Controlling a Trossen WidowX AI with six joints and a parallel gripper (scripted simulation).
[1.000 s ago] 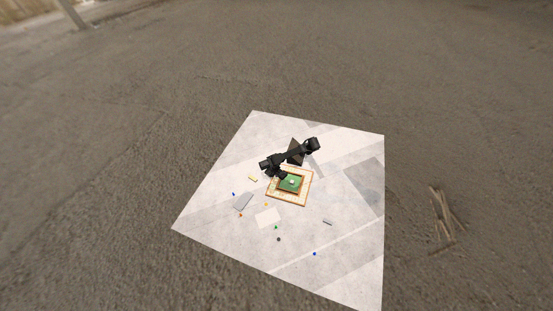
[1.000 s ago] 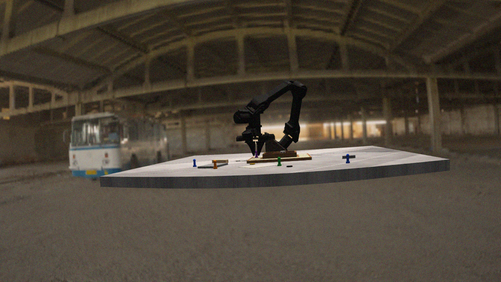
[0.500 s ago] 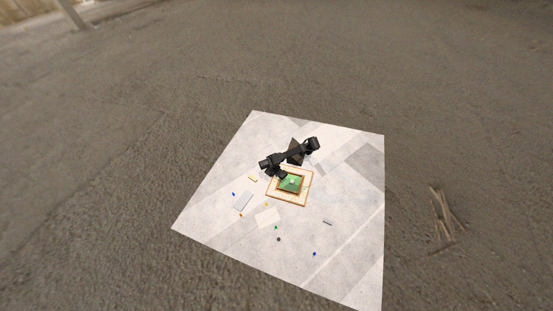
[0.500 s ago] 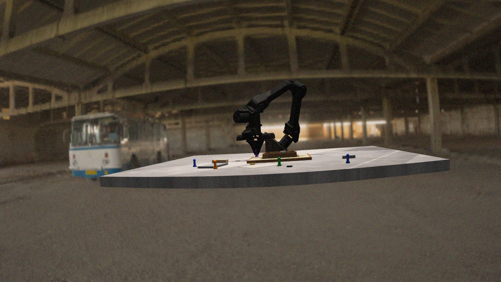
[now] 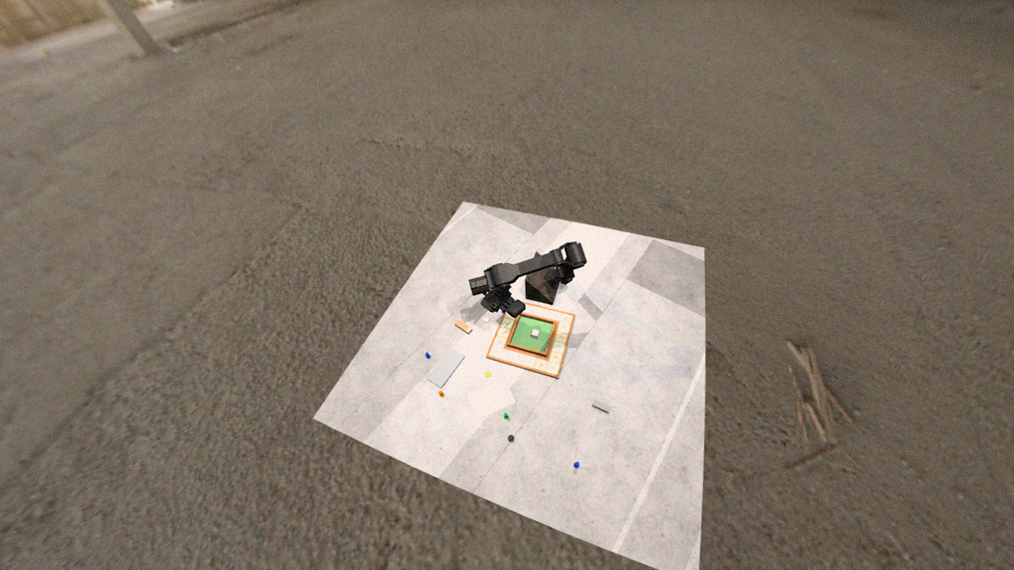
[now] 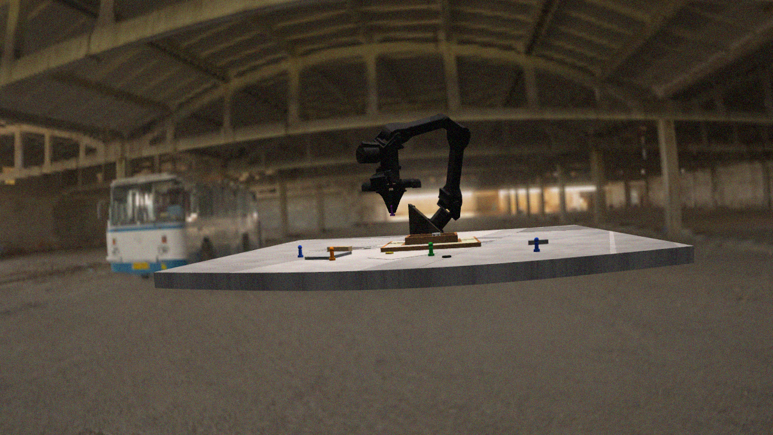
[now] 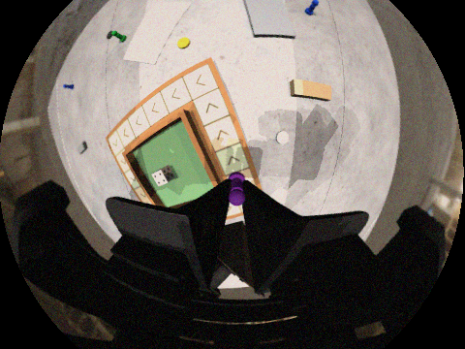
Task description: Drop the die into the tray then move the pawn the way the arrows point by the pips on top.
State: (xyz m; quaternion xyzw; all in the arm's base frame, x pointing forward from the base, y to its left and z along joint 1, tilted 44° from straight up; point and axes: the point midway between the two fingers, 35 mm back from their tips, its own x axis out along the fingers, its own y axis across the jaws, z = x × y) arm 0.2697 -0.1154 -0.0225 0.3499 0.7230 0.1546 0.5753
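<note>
Now: gripper tip 1 cm short of the white die, 13 cm to the right of it and 8 cm above it. From my gripper tip the other things lie so: green tray: 1 cm ahead, 12 cm to the left, 10 cm below; then purple pawn: 1 cm above; then tan block: 8 cm ahead, 15 cm to the right, 10 cm below.
</note>
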